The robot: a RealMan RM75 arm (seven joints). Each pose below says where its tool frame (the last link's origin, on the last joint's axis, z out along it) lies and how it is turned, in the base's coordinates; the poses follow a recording.
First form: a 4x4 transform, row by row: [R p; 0 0 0 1], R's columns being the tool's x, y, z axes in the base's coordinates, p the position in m. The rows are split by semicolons.
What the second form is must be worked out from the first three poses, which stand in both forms.
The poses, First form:
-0.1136 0.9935 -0.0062 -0.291; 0.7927 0.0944 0.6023 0.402; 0.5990 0.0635 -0.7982 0.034; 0 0 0 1
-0.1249 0.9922 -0.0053 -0.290; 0.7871 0.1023 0.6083 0.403; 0.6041 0.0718 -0.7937 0.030; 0 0 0 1
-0.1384 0.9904 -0.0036 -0.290; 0.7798 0.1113 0.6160 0.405; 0.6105 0.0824 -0.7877 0.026; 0 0 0 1
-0.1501 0.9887 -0.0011 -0.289; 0.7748 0.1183 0.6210 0.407; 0.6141 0.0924 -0.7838 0.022; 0 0 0 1
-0.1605 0.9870 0.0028 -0.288; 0.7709 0.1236 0.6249 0.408; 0.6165 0.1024 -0.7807 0.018; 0 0 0 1
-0.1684 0.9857 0.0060 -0.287; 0.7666 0.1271 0.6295 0.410; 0.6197 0.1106 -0.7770 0.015; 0 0 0 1
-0.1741 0.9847 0.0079 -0.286; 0.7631 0.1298 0.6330 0.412; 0.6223 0.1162 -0.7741 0.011; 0 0 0 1
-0.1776 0.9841 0.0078 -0.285; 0.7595 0.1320 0.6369 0.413; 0.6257 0.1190 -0.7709 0.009; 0 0 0 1
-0.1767 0.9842 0.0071 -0.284; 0.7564 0.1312 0.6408 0.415; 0.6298 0.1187 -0.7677 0.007; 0 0 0 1
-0.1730 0.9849 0.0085 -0.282; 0.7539 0.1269 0.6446 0.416; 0.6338 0.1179 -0.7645 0.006; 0 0 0 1
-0.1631 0.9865 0.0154 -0.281; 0.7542 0.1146 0.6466 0.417; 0.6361 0.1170 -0.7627 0.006; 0 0 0 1
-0.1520 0.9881 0.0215 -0.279; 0.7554 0.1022 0.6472 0.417; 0.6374 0.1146 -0.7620 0.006; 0 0 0 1
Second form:
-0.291 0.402 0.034 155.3 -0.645 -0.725 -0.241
-0.290 0.403 0.030 155.2 -0.641 -0.728 -0.245
-0.290 0.405 0.026 155.2 -0.635 -0.731 -0.251
-0.289 0.407 0.022 155.2 -0.630 -0.733 -0.255
-0.288 0.408 0.018 155.3 -0.626 -0.735 -0.259
-0.287 0.410 0.015 155.4 -0.623 -0.737 -0.263
-0.286 0.412 0.011 155.4 -0.621 -0.738 -0.266
-0.285 0.413 0.009 155.3 -0.619 -0.738 -0.268
-0.284 0.415 0.007 155.0 -0.619 -0.738 -0.270
-0.282 0.416 0.006 154.9 -0.620 -0.736 -0.272
-0.281 0.417 0.006 154.9 -0.624 -0.732 -0.274
-0.279 0.417 0.006 154.9 -0.629 -0.727 -0.275

